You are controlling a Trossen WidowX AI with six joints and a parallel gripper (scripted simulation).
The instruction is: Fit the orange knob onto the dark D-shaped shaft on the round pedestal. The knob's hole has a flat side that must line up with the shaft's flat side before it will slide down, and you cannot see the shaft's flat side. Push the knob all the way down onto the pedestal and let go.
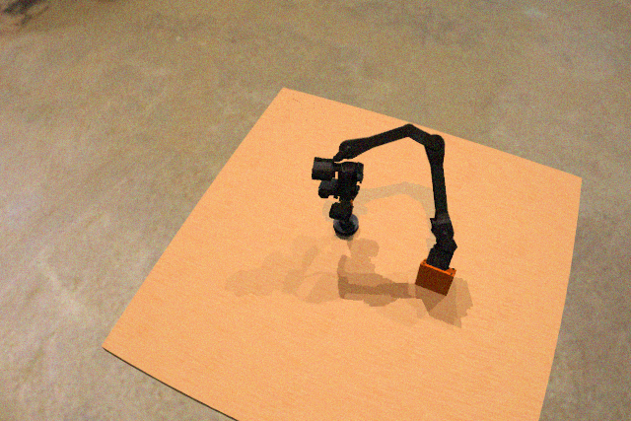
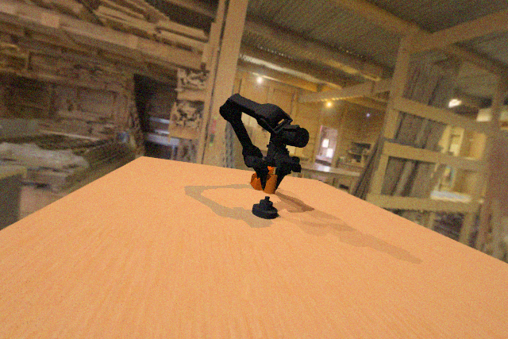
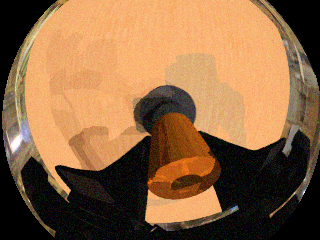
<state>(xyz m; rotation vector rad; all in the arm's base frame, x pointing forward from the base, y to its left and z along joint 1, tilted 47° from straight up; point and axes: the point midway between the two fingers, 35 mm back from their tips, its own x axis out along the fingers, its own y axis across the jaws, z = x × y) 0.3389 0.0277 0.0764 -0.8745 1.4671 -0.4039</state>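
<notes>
Now: gripper tip 50 mm above the dark round pedestal. The rest, counted from my gripper tip: orange knob: 20 mm above.
</notes>
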